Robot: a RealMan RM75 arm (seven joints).
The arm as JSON. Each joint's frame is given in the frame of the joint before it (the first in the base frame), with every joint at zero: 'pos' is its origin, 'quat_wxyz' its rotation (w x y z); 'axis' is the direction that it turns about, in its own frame. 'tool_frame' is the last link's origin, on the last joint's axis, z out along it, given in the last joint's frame.
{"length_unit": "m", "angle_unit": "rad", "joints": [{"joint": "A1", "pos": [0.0, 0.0, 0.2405], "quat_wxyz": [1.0, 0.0, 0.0, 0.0], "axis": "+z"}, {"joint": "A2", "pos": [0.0, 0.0, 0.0], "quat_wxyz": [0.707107, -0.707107, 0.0, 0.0], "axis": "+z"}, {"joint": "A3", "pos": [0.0, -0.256, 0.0], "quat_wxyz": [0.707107, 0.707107, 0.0, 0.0], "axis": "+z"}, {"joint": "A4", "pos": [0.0, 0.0, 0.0], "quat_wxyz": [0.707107, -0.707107, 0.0, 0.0], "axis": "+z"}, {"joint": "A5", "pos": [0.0, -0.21, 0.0], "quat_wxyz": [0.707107, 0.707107, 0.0, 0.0], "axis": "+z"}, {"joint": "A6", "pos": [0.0, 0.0, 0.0], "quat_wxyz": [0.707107, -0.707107, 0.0, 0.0], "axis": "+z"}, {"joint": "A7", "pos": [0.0, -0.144, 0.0], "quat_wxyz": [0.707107, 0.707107, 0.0, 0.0], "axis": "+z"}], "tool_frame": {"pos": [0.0, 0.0, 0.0], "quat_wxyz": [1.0, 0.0, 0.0, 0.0]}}
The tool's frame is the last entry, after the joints.
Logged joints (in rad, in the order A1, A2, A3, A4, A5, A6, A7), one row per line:
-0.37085, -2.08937, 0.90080, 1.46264, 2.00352, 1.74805, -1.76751
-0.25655, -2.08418, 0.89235, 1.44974, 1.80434, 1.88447, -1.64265
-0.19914, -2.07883, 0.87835, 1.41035, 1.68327, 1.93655, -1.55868
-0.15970, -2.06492, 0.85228, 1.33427, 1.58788, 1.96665, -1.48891
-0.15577, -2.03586, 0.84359, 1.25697, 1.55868, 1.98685, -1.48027
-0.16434, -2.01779, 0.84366, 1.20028, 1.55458, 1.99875, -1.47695
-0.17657, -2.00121, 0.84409, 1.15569, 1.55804, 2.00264, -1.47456
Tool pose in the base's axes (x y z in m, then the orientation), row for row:
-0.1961, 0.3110, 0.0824, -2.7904, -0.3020, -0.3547
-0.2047, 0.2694, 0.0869, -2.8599, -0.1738, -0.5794
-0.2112, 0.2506, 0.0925, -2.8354, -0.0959, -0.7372
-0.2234, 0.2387, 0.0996, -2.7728, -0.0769, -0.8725
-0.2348, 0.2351, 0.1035, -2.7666, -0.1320, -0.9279
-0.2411, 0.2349, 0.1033, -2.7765, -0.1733, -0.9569
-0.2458, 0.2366, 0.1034, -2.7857, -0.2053, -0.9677
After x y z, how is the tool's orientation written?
As a rotation vector, in radians.
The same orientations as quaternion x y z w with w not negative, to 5 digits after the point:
-0.97433, -0.10545, -0.12385, 0.15565
-0.97253, -0.05910, -0.19703, 0.10899
-0.96196, -0.03254, -0.25011, 0.10498
-0.94705, -0.02627, -0.29800, 0.11661
-0.94137, -0.04491, -0.31573, 0.11005
-0.93908, -0.05861, -0.32365, 0.09969
-0.93830, -0.06915, -0.32595, 0.09260

